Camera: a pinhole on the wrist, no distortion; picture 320 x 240 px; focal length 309.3 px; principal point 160.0 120.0 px. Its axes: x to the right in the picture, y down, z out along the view. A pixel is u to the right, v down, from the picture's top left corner.
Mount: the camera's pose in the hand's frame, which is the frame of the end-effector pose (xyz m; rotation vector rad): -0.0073 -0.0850 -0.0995 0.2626 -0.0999 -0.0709
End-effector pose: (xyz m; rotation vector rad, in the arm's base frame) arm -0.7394 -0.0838 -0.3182 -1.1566 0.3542 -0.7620
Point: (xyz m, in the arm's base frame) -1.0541 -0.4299 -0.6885
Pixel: behind the camera
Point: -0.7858 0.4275 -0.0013
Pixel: 12.4 122.9
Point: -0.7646 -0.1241 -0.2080
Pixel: 292.9 108.7
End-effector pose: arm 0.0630 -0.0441 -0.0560 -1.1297 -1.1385 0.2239
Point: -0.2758 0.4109 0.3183
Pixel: outside the picture
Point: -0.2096 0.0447 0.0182
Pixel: 176.9 172.6
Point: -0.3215 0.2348 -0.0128
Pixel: 209.2 228.3
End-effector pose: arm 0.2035 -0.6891 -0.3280 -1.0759 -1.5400 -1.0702
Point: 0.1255 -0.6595 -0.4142
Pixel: 72.2 204.7
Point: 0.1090 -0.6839 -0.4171
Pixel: 57.3 155.8
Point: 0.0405 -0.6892 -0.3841
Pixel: 160.2 42.2
